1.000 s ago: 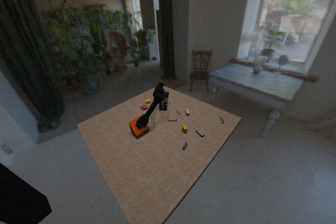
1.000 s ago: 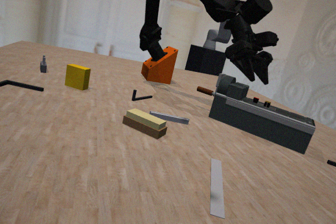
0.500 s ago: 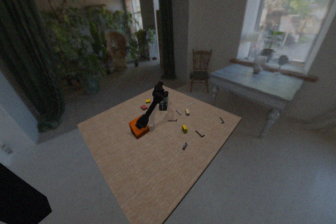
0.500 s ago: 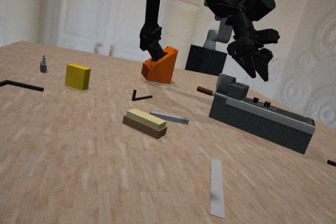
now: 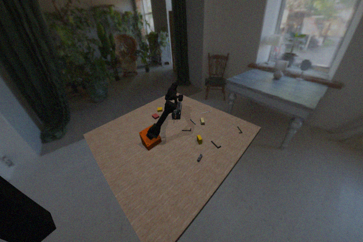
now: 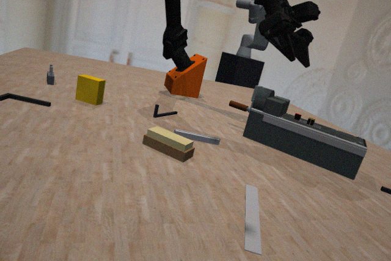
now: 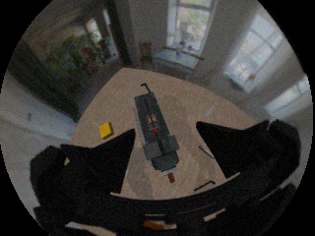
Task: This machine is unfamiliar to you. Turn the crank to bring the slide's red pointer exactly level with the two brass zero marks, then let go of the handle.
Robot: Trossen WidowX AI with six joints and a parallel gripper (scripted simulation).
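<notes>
Now: gripper tip 110 mm past the brown crank handle, 60 mm to the left of it and 140 mm above it. The rest, counted from my gripper tip: red pointer: 20 mm ahead, 30 mm to the left, 120 mm below; then red block: 160 mm behind, 200 mm to the left, 190 mm below; then grey bar: 10 mm behind, 220 mm to the right, 200 mm below.
</notes>
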